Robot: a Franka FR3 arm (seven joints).
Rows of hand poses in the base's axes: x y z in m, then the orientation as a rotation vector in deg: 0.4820 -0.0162 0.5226 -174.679 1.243 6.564; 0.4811 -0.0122 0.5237 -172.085 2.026 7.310; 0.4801 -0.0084 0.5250 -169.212 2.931 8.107; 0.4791 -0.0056 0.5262 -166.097 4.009 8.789; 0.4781 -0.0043 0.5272 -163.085 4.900 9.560; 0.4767 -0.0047 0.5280 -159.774 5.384 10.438; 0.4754 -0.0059 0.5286 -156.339 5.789 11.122; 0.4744 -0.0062 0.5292 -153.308 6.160 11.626; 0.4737 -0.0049 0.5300 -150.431 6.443 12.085; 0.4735 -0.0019 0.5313 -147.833 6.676 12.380; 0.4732 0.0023 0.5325 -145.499 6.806 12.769; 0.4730 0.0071 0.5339 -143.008 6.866 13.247; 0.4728 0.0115 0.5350 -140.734 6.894 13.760; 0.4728 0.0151 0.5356 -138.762 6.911 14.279; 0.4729 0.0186 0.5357 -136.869 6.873 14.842; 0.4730 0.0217 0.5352 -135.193 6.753 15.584; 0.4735 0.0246 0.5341 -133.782 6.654 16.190
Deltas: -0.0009 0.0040 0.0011 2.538 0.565 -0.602; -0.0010 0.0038 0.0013 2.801 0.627 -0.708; -0.0010 0.0028 0.0012 3.027 0.584 -0.864; -0.0010 0.0013 0.0010 2.921 0.648 -0.742; -0.0014 -0.0004 0.0008 3.234 0.708 -0.487; -0.0013 -0.0012 0.0006 3.363 0.590 -0.474; -0.0010 -0.0003 0.0006 2.965 0.470 -0.449; -0.0007 0.0013 0.0008 2.817 0.436 -0.386; -0.0002 0.0030 0.0013 2.548 0.315 -0.358; -0.0003 0.0042 0.0012 2.291 0.365 -0.242; -0.0002 0.0048 0.0014 2.448 0.427 -0.188; -0.0002 0.0044 0.0011 2.233 0.449 -0.133; 0.0000 0.0036 0.0006 1.932 0.450 -0.089; 0.0001 0.0035 0.0001 1.856 0.472 -0.027; 0.0001 0.0031 -0.0005 1.640 0.577 0.111; 0.0005 0.0029 -0.0011 1.379 0.480 0.090
